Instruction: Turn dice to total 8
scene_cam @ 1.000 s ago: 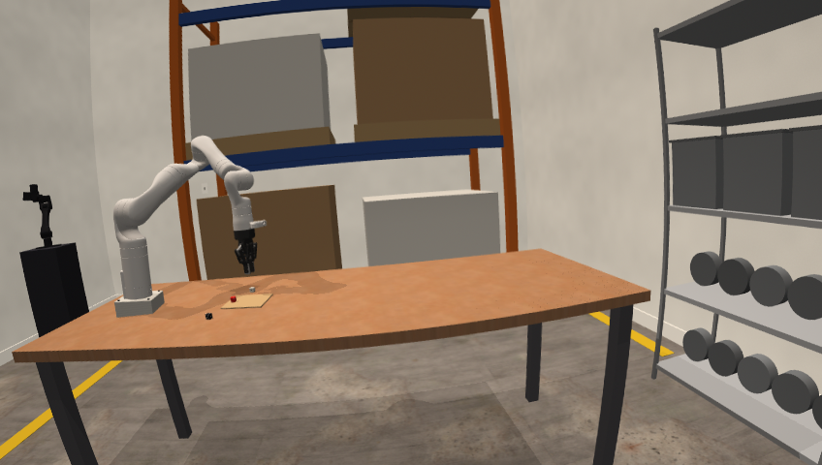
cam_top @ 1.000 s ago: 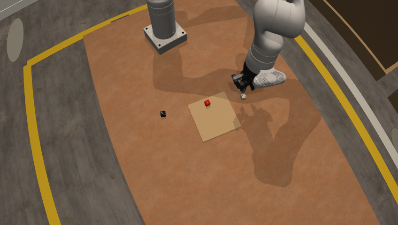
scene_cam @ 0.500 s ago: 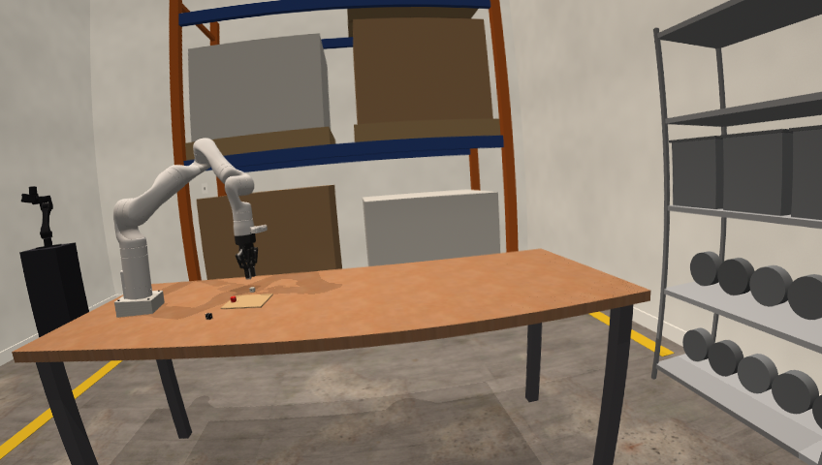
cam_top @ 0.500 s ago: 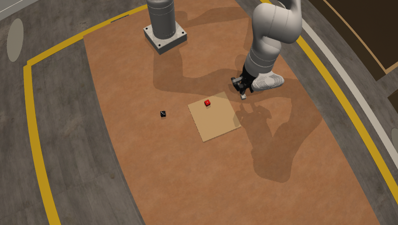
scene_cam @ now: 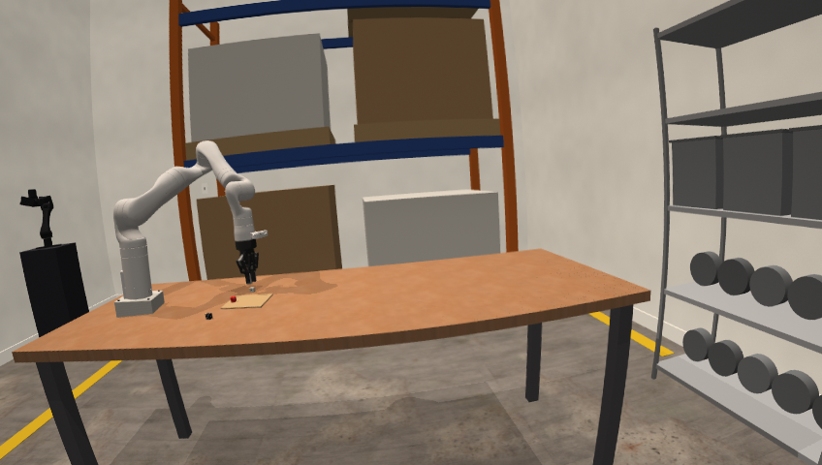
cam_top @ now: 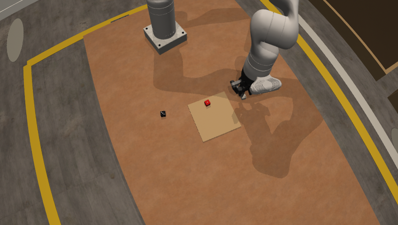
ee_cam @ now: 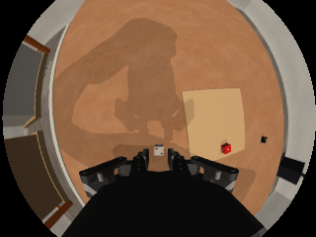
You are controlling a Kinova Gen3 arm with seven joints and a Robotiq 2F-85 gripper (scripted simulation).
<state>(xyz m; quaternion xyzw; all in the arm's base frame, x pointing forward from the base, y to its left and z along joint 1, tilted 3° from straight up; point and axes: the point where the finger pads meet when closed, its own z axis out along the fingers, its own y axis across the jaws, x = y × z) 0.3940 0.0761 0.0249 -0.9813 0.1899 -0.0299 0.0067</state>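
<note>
Right now my hand is 4 cm above the white die. The rest, counted from my hand: black die 11 cm behind, 26 cm to the right, 4 cm below; then red die 6 cm behind, 12 cm to the right, 4 cm below; then tan mat 1 cm behind, 13 cm to the right, 5 cm below.
</note>
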